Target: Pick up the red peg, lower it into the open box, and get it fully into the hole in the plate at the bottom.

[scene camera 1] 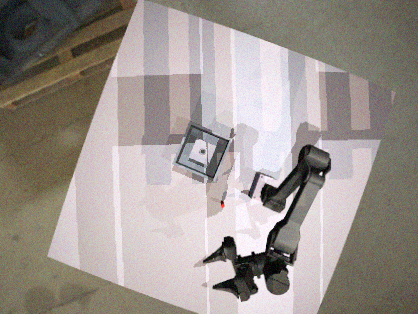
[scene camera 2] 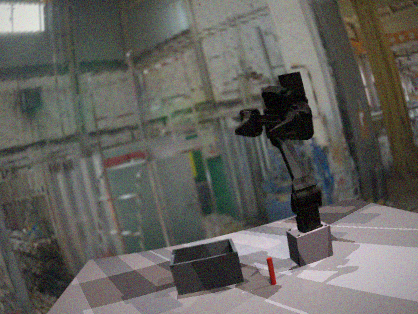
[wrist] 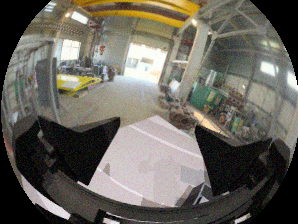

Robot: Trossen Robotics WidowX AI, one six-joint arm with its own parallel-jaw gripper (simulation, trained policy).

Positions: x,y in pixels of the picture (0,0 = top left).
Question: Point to a box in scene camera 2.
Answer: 216,264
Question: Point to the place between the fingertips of my gripper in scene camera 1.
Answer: At 207,275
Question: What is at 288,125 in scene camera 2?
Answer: My gripper.
